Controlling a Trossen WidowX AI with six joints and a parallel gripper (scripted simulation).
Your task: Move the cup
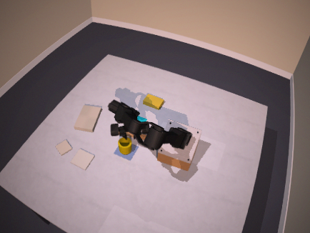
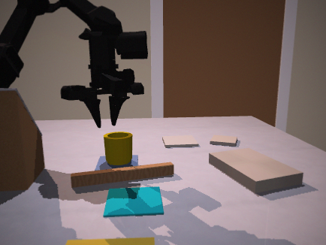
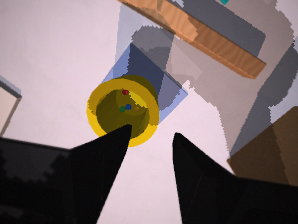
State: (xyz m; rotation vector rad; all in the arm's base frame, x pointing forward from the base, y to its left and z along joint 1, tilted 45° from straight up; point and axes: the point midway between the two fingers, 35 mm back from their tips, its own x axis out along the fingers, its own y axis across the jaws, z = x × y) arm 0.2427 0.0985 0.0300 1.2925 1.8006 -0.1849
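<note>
Now: the yellow cup 20 mm ahead of my gripper tip, 20 mm to the left of it and 60 mm below it. Round my gripper tip: cyan pad (70 mm ahead, 180 mm to the right, 110 mm below); blue pad (20 mm ahead, 10 mm to the left, 110 mm below); wooden bar (50 mm ahead, 80 mm to the right, 100 mm below).
</note>
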